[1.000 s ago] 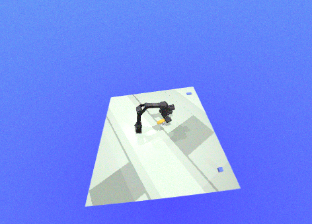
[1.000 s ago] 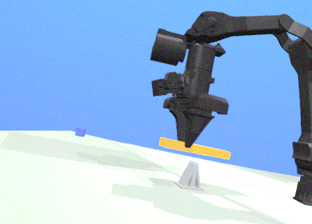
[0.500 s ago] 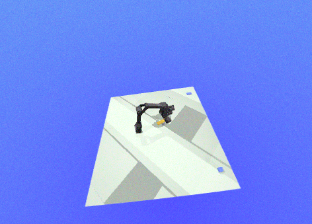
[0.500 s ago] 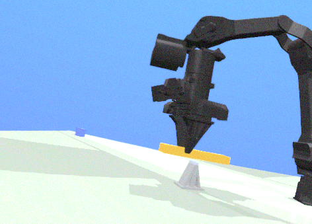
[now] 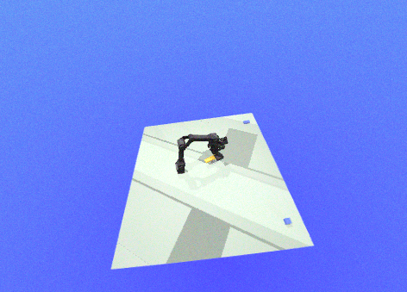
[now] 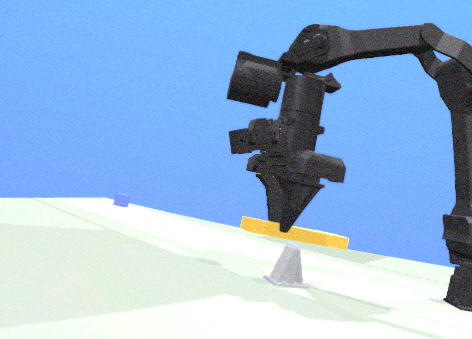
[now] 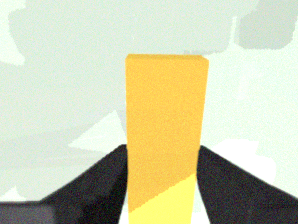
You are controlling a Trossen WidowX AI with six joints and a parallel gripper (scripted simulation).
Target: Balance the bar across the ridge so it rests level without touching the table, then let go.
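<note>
Now: gripper tip 3 cm past the yellow bar and 1 cm to the left of it.
</note>
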